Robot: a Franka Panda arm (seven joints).
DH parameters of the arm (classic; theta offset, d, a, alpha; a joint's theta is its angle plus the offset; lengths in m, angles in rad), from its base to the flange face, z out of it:
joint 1: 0 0.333 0 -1.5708
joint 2: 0 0 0 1.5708
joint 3: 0 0.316 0.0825 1.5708
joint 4: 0 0 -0.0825 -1.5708
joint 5: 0 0.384 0 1.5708
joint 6: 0 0 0.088 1.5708
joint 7: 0 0.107 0 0
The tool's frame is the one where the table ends.
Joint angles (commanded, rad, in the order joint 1, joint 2, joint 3, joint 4, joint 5, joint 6, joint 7), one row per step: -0.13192 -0.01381 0.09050 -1.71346 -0.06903 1.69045 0.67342; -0.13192 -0.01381 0.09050 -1.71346 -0.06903 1.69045 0.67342; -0.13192 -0.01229 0.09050 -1.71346 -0.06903 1.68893 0.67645; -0.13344 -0.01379 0.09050 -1.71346 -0.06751 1.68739 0.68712; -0.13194 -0.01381 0.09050 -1.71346 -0.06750 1.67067 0.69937; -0.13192 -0.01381 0.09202 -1.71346 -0.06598 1.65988 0.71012; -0.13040 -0.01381 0.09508 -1.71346 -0.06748 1.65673 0.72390; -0.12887 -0.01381 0.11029 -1.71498 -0.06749 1.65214 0.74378
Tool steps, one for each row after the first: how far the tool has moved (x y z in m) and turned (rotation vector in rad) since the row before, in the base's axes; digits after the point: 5 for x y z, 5 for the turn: 0.00000 0.00000 0.00000 0.00000 0.00000 0.00000; 0.00020 -0.00005 -0.00098 0.00021 0.00281 -0.00313; -0.00057 -0.00066 0.00069 0.00120 -0.00074 -0.01247; -0.00178 0.00080 -0.00142 0.00028 0.01583 -0.01186; -0.00114 0.00098 -0.00092 0.00143 0.00999 -0.01010; -0.00023 0.00238 -0.00025 -0.00204 0.00229 -0.00918; -0.00027 0.00928 -0.00111 -0.00104 0.00479 -0.00339
